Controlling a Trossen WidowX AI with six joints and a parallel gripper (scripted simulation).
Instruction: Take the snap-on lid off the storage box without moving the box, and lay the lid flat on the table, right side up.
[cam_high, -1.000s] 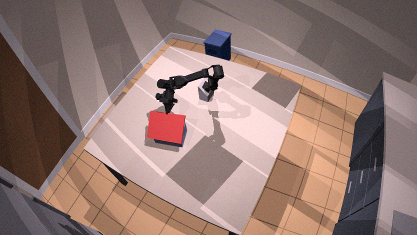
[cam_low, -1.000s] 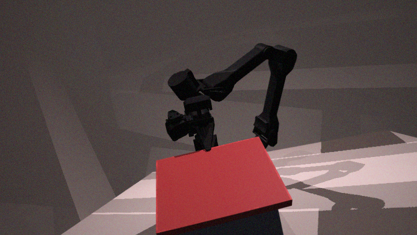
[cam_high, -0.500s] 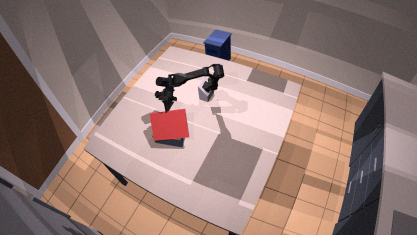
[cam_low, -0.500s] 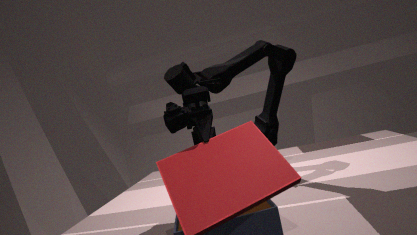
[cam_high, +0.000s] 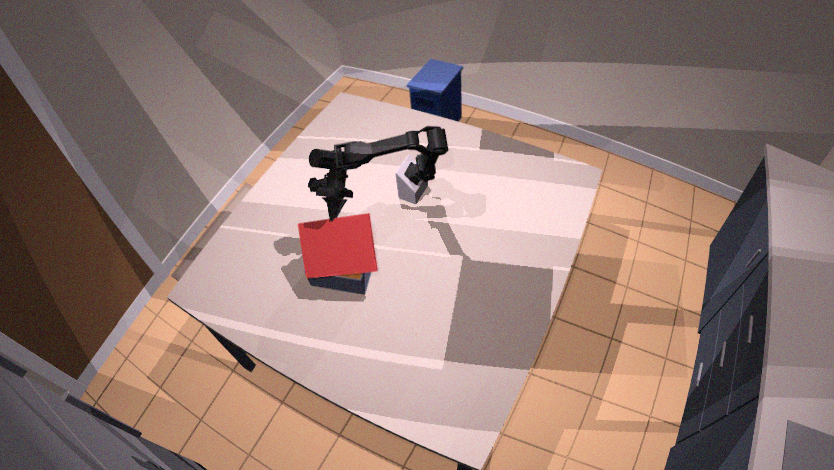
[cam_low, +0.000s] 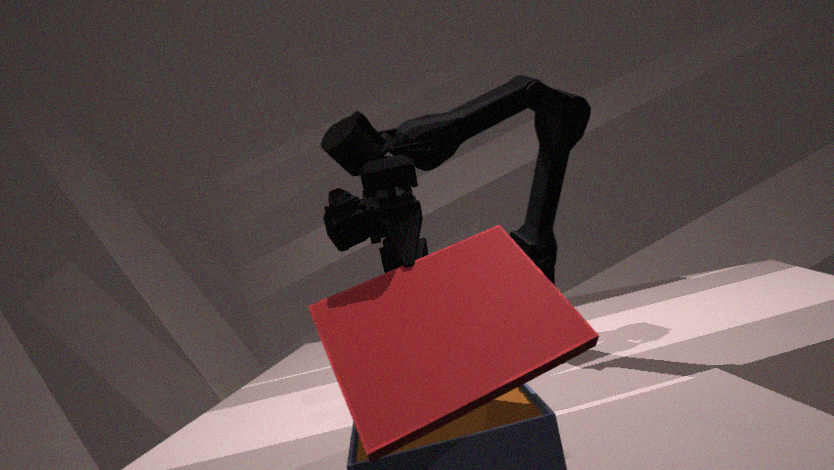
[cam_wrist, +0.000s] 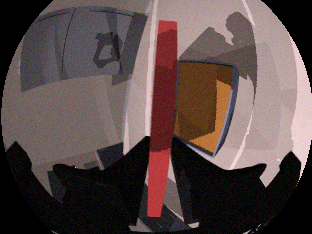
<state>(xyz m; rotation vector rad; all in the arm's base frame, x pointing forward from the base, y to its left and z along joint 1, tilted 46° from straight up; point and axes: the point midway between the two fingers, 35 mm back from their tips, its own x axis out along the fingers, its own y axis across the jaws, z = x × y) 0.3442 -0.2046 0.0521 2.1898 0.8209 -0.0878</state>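
Right now the red lid is 50 mm ahead of my gripper tip, 30 mm to the left of it and 50 mm below it. Round my gripper tip: storage box: 40 mm ahead, 10 mm to the left, 190 mm below.
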